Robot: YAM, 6 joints.
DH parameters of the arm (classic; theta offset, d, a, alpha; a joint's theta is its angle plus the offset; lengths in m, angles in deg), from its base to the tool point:
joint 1: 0 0.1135 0.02 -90
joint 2: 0 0 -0.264 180
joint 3: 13.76 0 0.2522 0
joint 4: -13.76 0 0.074 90
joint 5: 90 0 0 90
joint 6: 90 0.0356 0 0
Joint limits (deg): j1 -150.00..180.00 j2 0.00..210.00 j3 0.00..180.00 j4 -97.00..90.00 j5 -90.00..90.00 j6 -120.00..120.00
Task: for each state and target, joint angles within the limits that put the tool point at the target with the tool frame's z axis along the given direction. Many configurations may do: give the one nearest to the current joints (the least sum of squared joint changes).
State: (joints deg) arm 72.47 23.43 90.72 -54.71 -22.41 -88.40
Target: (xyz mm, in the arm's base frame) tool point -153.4 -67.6 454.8 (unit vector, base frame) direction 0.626 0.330 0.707
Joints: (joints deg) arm 24.31 2.52 79.06 -31.51 -2.47 -88.40
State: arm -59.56 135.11 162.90 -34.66 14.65 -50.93
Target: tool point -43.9 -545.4 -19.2 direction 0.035 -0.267 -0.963
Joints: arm -94.82 168.62 136.59 -42.68 -3.28 -50.93
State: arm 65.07 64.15 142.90 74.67 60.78 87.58
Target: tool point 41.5 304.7 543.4 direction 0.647 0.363 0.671
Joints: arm 86.38 88.83 93.24 54.59 38.50 87.58
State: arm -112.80 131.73 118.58 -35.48 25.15 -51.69
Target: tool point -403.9 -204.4 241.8 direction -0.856 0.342 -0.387
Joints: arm -149.89 113.47 86.31 -7.07 46.51 -51.69
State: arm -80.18 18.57 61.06 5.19 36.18 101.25
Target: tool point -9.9 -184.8 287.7 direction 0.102 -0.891 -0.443
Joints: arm -95.05 46.27 39.92 -20.40 -10.37 101.25
